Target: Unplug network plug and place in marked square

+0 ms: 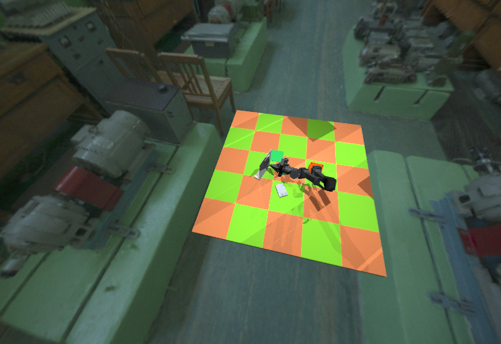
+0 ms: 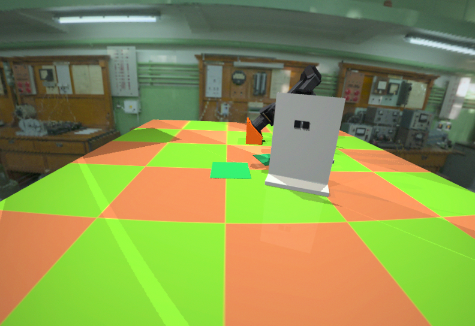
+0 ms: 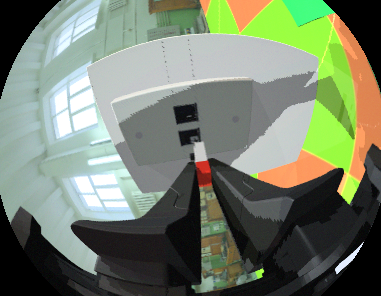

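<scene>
Right now the marked square is 40 mm behind my gripper tip, 210 mm to the right of it and 160 mm below it. Also, from my gripper tip: network plug (right at my gripper tip); upright grey panel (50 mm ahead, 30 mm to the right, 60 mm below).
</scene>
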